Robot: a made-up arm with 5 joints. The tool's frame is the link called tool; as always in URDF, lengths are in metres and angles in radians. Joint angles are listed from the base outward.
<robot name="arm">
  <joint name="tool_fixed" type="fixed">
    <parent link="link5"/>
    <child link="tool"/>
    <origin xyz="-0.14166 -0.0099 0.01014" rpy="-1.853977 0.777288 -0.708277"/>
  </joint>
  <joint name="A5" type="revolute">
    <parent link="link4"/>
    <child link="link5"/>
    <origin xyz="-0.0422 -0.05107 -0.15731" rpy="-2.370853 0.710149 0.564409"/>
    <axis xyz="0 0 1"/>
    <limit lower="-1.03" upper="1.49"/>
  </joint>
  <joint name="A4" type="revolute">
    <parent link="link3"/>
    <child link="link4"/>
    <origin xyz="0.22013 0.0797 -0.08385" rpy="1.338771 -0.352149 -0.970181"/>
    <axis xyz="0 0 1"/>
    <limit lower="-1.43" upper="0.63"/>
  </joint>
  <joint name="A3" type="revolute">
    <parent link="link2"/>
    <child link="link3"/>
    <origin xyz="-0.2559 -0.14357 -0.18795" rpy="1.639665 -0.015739 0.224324"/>
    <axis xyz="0 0 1"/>
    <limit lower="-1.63" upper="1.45"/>
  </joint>
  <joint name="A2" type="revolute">
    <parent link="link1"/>
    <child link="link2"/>
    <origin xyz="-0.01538 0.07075 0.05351" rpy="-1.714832 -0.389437 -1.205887"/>
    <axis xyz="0 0 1"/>
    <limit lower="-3" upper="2.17"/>
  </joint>
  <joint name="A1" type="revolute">
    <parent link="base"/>
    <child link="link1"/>
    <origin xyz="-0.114 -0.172 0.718" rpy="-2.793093 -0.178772 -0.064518"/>
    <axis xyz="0 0 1"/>
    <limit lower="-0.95" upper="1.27"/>
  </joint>
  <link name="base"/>
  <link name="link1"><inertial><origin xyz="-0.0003 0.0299 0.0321"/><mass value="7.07"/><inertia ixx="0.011" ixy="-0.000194" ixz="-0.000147" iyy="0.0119" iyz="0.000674" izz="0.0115"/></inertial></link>
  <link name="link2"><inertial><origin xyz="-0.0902 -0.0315 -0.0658"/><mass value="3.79"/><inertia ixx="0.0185" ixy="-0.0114" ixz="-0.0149" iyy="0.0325" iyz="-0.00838" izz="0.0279"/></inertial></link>
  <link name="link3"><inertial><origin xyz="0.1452 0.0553 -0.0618"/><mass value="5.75"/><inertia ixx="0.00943" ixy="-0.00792" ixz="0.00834" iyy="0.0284" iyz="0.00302" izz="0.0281"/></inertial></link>
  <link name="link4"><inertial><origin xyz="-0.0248 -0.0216 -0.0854"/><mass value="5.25"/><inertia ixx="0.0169" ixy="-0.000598" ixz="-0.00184" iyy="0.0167" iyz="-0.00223" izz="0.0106"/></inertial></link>
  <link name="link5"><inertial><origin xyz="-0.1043 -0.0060 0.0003"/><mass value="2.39"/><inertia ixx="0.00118" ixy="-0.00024" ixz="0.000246" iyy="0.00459" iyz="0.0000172" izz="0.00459"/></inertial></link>
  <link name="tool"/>
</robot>
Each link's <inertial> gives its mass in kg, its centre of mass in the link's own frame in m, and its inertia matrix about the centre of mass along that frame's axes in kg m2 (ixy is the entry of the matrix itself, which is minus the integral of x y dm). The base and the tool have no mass. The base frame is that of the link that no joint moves.
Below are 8 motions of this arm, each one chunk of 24 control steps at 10 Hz.
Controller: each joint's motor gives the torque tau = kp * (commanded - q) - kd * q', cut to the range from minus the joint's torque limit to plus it. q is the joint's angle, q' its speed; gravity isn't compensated. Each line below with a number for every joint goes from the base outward.
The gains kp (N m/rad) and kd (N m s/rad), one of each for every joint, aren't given. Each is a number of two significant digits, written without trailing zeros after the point. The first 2 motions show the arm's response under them.
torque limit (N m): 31 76 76 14 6.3
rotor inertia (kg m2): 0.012 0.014 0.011 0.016 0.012
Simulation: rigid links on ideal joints. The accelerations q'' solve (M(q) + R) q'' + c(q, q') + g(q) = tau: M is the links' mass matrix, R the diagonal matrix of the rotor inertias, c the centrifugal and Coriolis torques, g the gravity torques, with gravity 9.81 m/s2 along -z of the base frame. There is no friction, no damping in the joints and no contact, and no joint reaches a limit. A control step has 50 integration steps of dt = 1/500 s. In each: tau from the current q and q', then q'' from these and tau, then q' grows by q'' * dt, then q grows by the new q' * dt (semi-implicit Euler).
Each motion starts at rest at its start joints. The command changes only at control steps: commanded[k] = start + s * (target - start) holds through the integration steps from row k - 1 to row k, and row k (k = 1, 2, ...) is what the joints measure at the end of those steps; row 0 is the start. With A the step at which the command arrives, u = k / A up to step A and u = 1 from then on. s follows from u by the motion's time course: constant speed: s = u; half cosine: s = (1 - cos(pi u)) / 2; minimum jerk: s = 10 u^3 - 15 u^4 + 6 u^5; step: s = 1 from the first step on.
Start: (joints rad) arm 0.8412 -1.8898 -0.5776 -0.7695 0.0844
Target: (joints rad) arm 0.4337 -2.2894 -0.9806 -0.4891 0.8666
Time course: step
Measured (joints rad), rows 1 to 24:
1: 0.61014 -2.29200 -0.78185 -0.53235 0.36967
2: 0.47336 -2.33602 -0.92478 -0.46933 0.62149
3: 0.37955 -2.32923 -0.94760 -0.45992 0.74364
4: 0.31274 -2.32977 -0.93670 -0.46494 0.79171
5: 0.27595 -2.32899 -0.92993 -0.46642 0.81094
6: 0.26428 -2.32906 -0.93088 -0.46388 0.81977
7: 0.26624 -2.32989 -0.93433 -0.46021 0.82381
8: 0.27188 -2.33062 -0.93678 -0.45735 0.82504
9: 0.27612 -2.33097 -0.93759 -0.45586 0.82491
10: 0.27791 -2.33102 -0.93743 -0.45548 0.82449
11: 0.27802 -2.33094 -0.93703 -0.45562 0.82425
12: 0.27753 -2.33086 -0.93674 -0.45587 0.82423
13: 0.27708 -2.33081 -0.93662 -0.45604 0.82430
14: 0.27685 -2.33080 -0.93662 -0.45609 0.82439
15: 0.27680 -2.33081 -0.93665 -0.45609 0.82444
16: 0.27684 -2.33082 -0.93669 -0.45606 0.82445
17: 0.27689 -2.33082 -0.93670 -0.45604 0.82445
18: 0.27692 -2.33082 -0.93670 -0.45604 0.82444
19: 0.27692 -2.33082 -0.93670 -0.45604 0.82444
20: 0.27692 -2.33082 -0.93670 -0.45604 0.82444
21: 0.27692 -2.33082 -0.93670 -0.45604 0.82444
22: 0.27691 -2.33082 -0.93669 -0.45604 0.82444
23: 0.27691 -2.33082 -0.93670 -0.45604 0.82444
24: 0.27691 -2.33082 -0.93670 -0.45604 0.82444
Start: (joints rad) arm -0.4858 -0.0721 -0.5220 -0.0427 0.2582
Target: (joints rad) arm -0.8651 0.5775 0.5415 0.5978 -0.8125
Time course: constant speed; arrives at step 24
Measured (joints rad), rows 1 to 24:
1: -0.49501 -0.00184 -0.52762 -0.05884 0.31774
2: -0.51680 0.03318 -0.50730 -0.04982 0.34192
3: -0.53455 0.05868 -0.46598 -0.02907 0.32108
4: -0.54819 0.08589 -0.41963 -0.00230 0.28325
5: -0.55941 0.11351 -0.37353 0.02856 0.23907
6: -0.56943 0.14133 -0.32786 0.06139 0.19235
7: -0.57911 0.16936 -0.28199 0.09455 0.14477
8: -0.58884 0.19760 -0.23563 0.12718 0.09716
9: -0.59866 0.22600 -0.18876 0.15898 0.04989
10: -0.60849 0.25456 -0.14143 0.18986 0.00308
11: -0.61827 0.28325 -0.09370 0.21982 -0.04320
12: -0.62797 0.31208 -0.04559 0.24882 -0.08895
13: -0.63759 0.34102 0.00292 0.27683 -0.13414
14: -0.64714 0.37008 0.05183 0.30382 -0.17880
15: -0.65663 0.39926 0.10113 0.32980 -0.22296
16: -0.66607 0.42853 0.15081 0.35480 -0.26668
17: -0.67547 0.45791 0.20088 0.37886 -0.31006
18: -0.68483 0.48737 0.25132 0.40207 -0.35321
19: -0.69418 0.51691 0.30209 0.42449 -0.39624
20: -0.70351 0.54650 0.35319 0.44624 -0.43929
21: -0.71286 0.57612 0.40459 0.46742 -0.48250
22: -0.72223 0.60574 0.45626 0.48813 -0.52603
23: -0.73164 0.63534 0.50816 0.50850 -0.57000
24: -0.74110 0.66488 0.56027 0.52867 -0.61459
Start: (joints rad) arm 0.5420 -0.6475 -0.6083 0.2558 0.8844
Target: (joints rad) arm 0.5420 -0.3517 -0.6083 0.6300 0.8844
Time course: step
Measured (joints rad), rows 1 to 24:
1: 0.52572 -0.34036 -0.59417 0.43924 0.98402
2: 0.44096 -0.28990 -0.60094 0.53742 1.01019
3: 0.39677 -0.29622 -0.60176 0.57071 1.02820
4: 0.38713 -0.29891 -0.60086 0.58055 1.03804
5: 0.39128 -0.30052 -0.60089 0.58401 1.04249
6: 0.39730 -0.30127 -0.60109 0.58541 1.04434
7: 0.40099 -0.30141 -0.60099 0.58582 1.04512
8: 0.40226 -0.30133 -0.60073 0.58579 1.04547
9: 0.40224 -0.30122 -0.60054 0.58571 1.04562
10: 0.40188 -0.30116 -0.60046 0.58568 1.04567
11: 0.40160 -0.30113 -0.60047 0.58569 1.04567
12: 0.40148 -0.30114 -0.60049 0.58572 1.04566
13: 0.40146 -0.30114 -0.60051 0.58573 1.04565
14: 0.40148 -0.30115 -0.60051 0.58574 1.04565
15: 0.40150 -0.30115 -0.60051 0.58574 1.04565
16: 0.40151 -0.30115 -0.60051 0.58574 1.04565
17: 0.40151 -0.30115 -0.60051 0.58574 1.04565
18: 0.40151 -0.30115 -0.60051 0.58574 1.04565
19: 0.40151 -0.30115 -0.60051 0.58574 1.04565
20: 0.40151 -0.30115 -0.60051 0.58574 1.04565
21: 0.40151 -0.30115 -0.60051 0.58574 1.04565
22: 0.40151 -0.30115 -0.60051 0.58574 1.04565
23: 0.40151 -0.30115 -0.60051 0.58574 1.04565
24: 0.40151 -0.30115 -0.60051 0.58574 1.04565

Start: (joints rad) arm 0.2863 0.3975 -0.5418 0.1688 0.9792
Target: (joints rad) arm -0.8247 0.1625 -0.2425 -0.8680 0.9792
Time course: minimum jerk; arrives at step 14
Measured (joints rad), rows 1 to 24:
1: 0.24891 0.44007 -0.55256 0.13359 1.01947
2: 0.19526 0.44027 -0.55611 0.10833 1.03659
3: 0.14682 0.42802 -0.54965 0.06933 1.04078
4: 0.09084 0.40984 -0.53476 0.00312 1.04456
5: 0.01457 0.38511 -0.51151 -0.09246 1.04853
6: -0.08554 0.35551 -0.48099 -0.21308 1.05147
7: -0.20430 0.32333 -0.44566 -0.35034 1.05291
8: -0.33158 0.29122 -0.40867 -0.49358 1.05288
9: -0.45626 0.26186 -0.37332 -0.63116 1.05142
10: -0.56840 0.23750 -0.34261 -0.75212 1.04861
11: -0.66023 0.21965 -0.31882 -0.84798 1.04497
12: -0.72683 0.20876 -0.30312 -0.91423 1.04136
13: -0.76715 0.20402 -0.29547 -0.95158 1.03873
14: -0.78523 0.20320 -0.29421 -0.96700 1.03780
15: -0.79018 0.20317 -0.29616 -0.97238 1.03863
16: -0.79028 0.20309 -0.29832 -0.97437 1.04002
17: -0.78966 0.20302 -0.29946 -0.97507 1.04084
18: -0.78940 0.20300 -0.29974 -0.97521 1.04097
19: -0.78944 0.20299 -0.29966 -0.97518 1.04079
20: -0.78955 0.20300 -0.29954 -0.97514 1.04063
21: -0.78961 0.20300 -0.29949 -0.97512 1.04056
22: -0.78962 0.20300 -0.29949 -0.97513 1.04055
23: -0.78961 0.20300 -0.29950 -0.97513 1.04056
24: -0.78960 0.20300 -0.29951 -0.97514 1.04057

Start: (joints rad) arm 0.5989 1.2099 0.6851 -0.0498 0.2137
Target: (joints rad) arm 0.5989 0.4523 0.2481 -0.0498 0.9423
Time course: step
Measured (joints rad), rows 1 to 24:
1: 0.57131 0.68380 0.58353 -0.26349 0.70167
2: 0.55690 0.44084 0.43979 -0.10510 0.75482
3: 0.56451 0.53033 0.34366 -0.12184 0.89702
4: 0.56656 0.53875 0.33031 -0.15673 0.97670
5: 0.55824 0.52966 0.33621 -0.15770 0.98219
6: 0.55207 0.53033 0.34117 -0.15809 0.98026
7: 0.54971 0.53114 0.34278 -0.15894 0.98036
8: 0.54949 0.53102 0.34261 -0.15868 0.98036
9: 0.54990 0.53091 0.34210 -0.15825 0.98028
10: 0.55023 0.53088 0.34182 -0.15806 0.98028
11: 0.55033 0.53088 0.34177 -0.15803 0.98029
12: 0.55033 0.53089 0.34180 -0.15805 0.98030
13: 0.55030 0.53089 0.34183 -0.15808 0.98031
14: 0.55028 0.53089 0.34184 -0.15808 0.98031
15: 0.55027 0.53089 0.34184 -0.15808 0.98031
16: 0.55028 0.53089 0.34184 -0.15808 0.98031
17: 0.55028 0.53089 0.34184 -0.15808 0.98031
18: 0.55028 0.53089 0.34184 -0.15808 0.98031
19: 0.55028 0.53089 0.34184 -0.15808 0.98031
20: 0.55028 0.53089 0.34184 -0.15808 0.98031
21: 0.55028 0.53089 0.34184 -0.15808 0.98031
22: 0.55028 0.53089 0.34184 -0.15808 0.98031
23: 0.55028 0.53089 0.34184 -0.15808 0.98031
24: 0.55028 0.53089 0.34184 -0.15808 0.98031

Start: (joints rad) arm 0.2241 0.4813 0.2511 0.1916 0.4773
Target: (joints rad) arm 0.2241 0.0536 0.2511 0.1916 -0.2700
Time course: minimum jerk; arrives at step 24
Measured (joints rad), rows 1 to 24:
1: 0.22592 0.54629 0.28112 0.14574 0.52812
2: 0.21681 0.56364 0.31977 0.08161 0.58201
3: 0.20816 0.55618 0.33576 0.06333 0.59051
4: 0.20798 0.54694 0.33622 0.06473 0.58073
5: 0.21128 0.53487 0.33252 0.06859 0.56480
6: 0.21365 0.51905 0.32948 0.07046 0.54387
7: 0.21428 0.49956 0.32756 0.07025 0.51765
8: 0.21391 0.47653 0.32594 0.06906 0.48583
9: 0.21326 0.45032 0.32401 0.06778 0.44855
10: 0.21265 0.42150 0.32157 0.06676 0.40638
11: 0.21212 0.39083 0.31869 0.06608 0.36022
12: 0.21161 0.35911 0.31549 0.06577 0.31115
13: 0.21108 0.32722 0.31210 0.06586 0.26035
14: 0.21052 0.29601 0.30863 0.06639 0.20906
15: 0.20996 0.26634 0.30515 0.06740 0.15860
16: 0.20941 0.23901 0.30177 0.06886 0.11032
17: 0.20889 0.21471 0.29860 0.07067 0.06554
18: 0.20842 0.19403 0.29573 0.07269 0.02550
19: 0.20801 0.17735 0.29325 0.07474 -0.00876
20: 0.20765 0.16483 0.29124 0.07660 -0.03648
21: 0.20736 0.15639 0.28972 0.07812 -0.05728
22: 0.20713 0.15159 0.28870 0.07913 -0.07134
23: 0.20696 0.14967 0.28815 0.07959 -0.07942
24: 0.20683 0.14944 0.28798 0.07951 -0.08302

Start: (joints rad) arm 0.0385 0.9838 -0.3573 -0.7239 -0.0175
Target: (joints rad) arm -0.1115 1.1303 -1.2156 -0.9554 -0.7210
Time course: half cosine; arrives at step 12
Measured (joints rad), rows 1 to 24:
1: 0.01270 1.00744 -0.36589 -0.73891 0.02998
2: -0.01292 1.01394 -0.39191 -0.76037 0.04154
3: -0.03348 1.02398 -0.45008 -0.77637 0.01453
4: -0.05196 1.03874 -0.53932 -0.79260 -0.03447
5: -0.07153 1.05652 -0.65229 -0.81181 -0.09817
6: -0.09337 1.07642 -0.78013 -0.83327 -0.17285
7: -0.11744 1.09736 -0.91368 -0.85507 -0.25520
8: -0.14316 1.11795 -1.04362 -0.87526 -0.34129
9: -0.16958 1.13661 -1.16085 -0.89202 -0.42615
10: -0.19525 1.15178 -1.25735 -0.90380 -0.50374
11: -0.21824 1.16218 -1.32689 -0.90949 -0.56738
12: -0.23630 1.16695 -1.36534 -0.90873 -0.61065
13: -0.24756 1.16753 -1.37769 -0.90611 -0.63383
14: -0.25139 1.16707 -1.37773 -0.90688 -0.64366
15: -0.24940 1.16708 -1.37545 -0.91038 -0.64644
16: -0.24474 1.16737 -1.37391 -0.91435 -0.64643
17: -0.24032 1.16755 -1.37315 -0.91742 -0.64567
18: -0.23763 1.16755 -1.37282 -0.91911 -0.64496
19: -0.23684 1.16745 -1.37273 -0.91955 -0.64457
20: -0.23735 1.16733 -1.37279 -0.91919 -0.64451
21: -0.23838 1.16726 -1.37293 -0.91853 -0.64466
22: -0.23931 1.16724 -1.37307 -0.91793 -0.64489
23: -0.23987 1.16725 -1.37316 -0.91758 -0.64508
24: -0.24003 1.16727 -1.37319 -0.91748 -0.64519

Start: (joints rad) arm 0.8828 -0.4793 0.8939 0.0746 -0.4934
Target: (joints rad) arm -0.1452 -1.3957 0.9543 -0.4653 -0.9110
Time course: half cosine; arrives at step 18
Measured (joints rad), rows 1 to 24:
1: 0.85619 -0.36856 0.86764 0.09626 -0.49284
2: 0.80942 -0.29578 0.86618 0.03748 -0.44283
3: 0.76696 -0.33212 0.88195 -0.03310 -0.40909
4: 0.72759 -0.39865 0.88397 -0.06119 -0.41821
5: 0.68234 -0.46576 0.87495 -0.07159 -0.45021
6: 0.62698 -0.53571 0.86571 -0.08900 -0.48905
7: 0.56262 -0.61234 0.85915 -0.11735 -0.53031
8: 0.49174 -0.69542 0.85339 -0.15144 -0.57418
9: 0.41657 -0.78313 0.84685 -0.18619 -0.62121
10: 0.33927 -0.87321 0.83923 -0.21869 -0.67103
11: 0.26209 -0.96289 0.83092 -0.24761 -0.72232
12: 0.18723 -1.04903 0.82249 -0.27254 -0.77311
13: 0.11679 -1.12851 0.81446 -0.29350 -0.82125
14: 0.05277 -1.19841 0.80726 -0.31067 -0.86475
15: -0.00289 -1.25619 0.80118 -0.32415 -0.90197
16: -0.04834 -1.29977 0.79632 -0.33394 -0.93173
17: -0.08188 -1.32761 0.79269 -0.33985 -0.95332
18: -0.10216 -1.33876 0.79018 -0.34162 -0.96642
19: -0.11146 -1.33803 0.78899 -0.34375 -0.97169
20: -0.11494 -1.33465 0.78929 -0.34935 -0.97153
21: -0.11604 -1.33304 0.79024 -0.35473 -0.96946
22: -0.11640 -1.33292 0.79079 -0.35744 -0.96791
23: -0.11658 -1.33327 0.79077 -0.35790 -0.96743
24: -0.11670 -1.33357 0.79053 -0.35745 -0.96759

